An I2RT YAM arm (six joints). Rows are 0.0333 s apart.
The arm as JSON. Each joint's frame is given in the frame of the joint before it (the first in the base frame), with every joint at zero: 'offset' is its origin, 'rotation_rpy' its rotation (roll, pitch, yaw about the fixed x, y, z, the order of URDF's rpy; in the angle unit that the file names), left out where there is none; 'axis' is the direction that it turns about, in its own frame. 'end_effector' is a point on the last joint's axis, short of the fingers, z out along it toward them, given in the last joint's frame.
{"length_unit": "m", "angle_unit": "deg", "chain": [
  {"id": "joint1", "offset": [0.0, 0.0, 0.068], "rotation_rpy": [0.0, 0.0, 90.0], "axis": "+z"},
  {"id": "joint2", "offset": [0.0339, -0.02, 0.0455], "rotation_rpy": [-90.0, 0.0, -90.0], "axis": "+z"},
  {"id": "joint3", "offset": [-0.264, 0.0, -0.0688], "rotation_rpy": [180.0, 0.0, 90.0], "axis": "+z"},
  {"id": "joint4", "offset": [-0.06, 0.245, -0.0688], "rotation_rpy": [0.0, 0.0, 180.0], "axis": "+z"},
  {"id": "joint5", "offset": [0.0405, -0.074, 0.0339], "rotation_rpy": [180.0, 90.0, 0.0], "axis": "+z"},
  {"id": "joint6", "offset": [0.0, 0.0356, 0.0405], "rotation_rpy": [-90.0, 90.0, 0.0], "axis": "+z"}
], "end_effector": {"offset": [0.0, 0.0, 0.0], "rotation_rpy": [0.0, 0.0, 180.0]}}
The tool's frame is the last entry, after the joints.
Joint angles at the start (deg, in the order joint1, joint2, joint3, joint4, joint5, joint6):
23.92 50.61 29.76 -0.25 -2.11 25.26
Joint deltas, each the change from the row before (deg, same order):
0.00 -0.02 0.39 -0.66 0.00 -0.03
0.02 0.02 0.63 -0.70 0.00 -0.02
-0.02 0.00 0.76 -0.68 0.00 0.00
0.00 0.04 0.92 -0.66 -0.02 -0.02
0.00 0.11 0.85 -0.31 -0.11 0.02
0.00 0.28 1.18 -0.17 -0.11 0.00
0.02 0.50 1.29 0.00 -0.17 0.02
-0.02 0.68 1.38 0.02 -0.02 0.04
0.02 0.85 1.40 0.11 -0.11 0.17
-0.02 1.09 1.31 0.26 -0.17 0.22
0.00 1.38 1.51 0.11 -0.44 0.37
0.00 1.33 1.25 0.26 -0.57 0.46
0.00 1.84 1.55 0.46 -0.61 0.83
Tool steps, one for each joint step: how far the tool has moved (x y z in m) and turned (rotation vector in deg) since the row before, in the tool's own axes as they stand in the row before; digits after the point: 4 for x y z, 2 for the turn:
-0.0011 0.0005 -0.0005 0.11 0.23 -0.02
-0.0022 0.0012 -0.0006 0.02 0.09 -0.02
-0.0031 0.0014 -0.0009 -0.02 -0.08 0.00
-0.0039 0.0019 -0.0010 -0.11 -0.19 -0.03
-0.0039 0.0019 -0.0007 -0.28 -0.34 0.00
-0.0057 0.0028 -0.0005 -0.41 -0.61 -0.03
-0.0061 0.0031 0.0001 -0.51 -0.63 -0.02
-0.0063 0.0029 0.0008 -0.31 -0.65 0.01
-0.0061 0.0030 0.0015 -0.40 -0.54 0.13
-0.0054 0.0025 0.0026 -0.34 -0.37 0.20
-0.0054 0.0027 0.0037 -0.50 -0.02 0.36
-0.0042 0.0022 0.0040 -0.59 0.09 0.45
-0.0049 0.0024 0.0059 -0.62 0.12 0.82

